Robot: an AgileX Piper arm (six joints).
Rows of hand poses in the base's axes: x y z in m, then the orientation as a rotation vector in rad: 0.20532, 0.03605, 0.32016, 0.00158, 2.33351, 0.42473; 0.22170, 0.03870, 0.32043, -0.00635, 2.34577, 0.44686; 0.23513, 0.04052, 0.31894, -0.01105, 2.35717, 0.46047; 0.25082, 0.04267, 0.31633, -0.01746, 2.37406, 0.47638; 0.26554, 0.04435, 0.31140, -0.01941, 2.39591, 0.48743; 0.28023, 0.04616, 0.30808, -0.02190, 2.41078, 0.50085; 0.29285, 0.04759, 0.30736, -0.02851, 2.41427, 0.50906; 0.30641, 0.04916, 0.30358, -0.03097, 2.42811, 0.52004; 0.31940, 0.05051, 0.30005, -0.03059, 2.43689, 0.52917; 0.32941, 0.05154, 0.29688, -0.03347, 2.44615, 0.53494; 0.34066, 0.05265, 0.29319, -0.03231, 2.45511, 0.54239; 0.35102, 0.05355, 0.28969, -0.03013, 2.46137, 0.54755
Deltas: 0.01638, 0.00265, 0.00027, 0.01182, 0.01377, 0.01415; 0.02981, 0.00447, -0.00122, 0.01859, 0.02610, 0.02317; 0.04550, 0.00662, -0.00383, 0.02571, 0.04394, 0.03474; 0.06022, 0.00830, -0.00876, 0.02998, 0.06655, 0.04218; 0.07491, 0.01011, -0.01208, 0.03664, 0.08264, 0.04988; 0.08753, 0.01154, -0.01280, 0.03999, 0.08644, 0.05748; 0.10109, 0.01311, -0.01658, 0.04504, 0.10124, 0.06423; 0.11408, 0.01446, -0.02011, 0.05028, 0.11120, 0.06782; 0.12409, 0.01549, -0.02328, 0.05217, 0.12075, 0.07268; 0.13534, 0.01660, -0.02697, 0.05641, 0.13074, 0.07521; 0.14570, 0.01750, -0.03047, 0.05971, 0.13788, 0.07602
